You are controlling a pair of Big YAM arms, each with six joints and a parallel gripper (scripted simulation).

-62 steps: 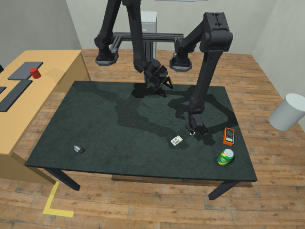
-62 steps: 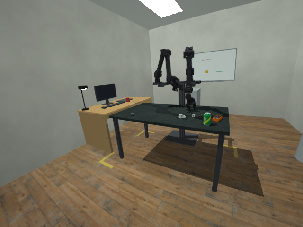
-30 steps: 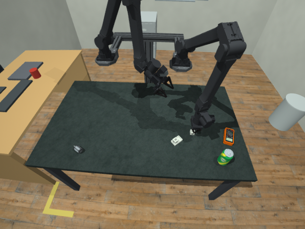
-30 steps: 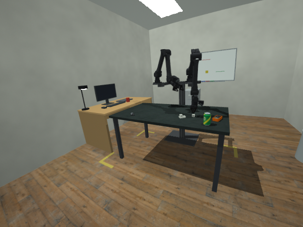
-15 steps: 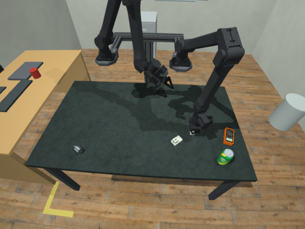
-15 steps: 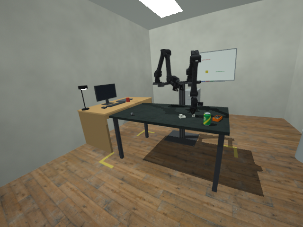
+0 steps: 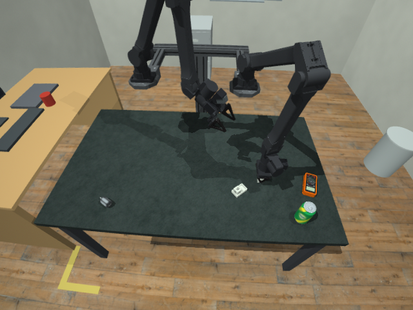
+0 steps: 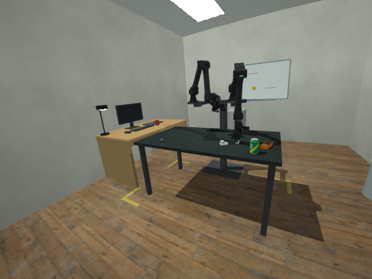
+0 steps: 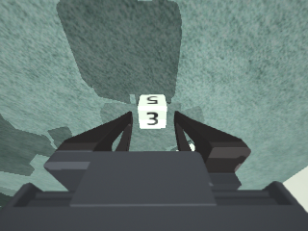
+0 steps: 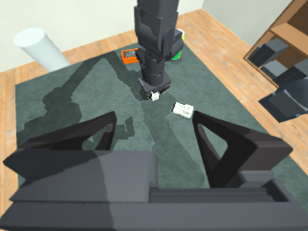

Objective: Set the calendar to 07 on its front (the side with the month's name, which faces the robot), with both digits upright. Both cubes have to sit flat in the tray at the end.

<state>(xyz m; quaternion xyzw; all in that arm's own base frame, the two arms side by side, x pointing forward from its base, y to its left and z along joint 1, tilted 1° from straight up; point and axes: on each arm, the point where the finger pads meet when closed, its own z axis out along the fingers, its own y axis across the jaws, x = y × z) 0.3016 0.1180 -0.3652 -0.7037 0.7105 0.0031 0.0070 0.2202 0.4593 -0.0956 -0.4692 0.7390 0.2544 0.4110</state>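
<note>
The white number cube lies 12 cm to the right of my left hand and 9 cm ahead of it.
</note>
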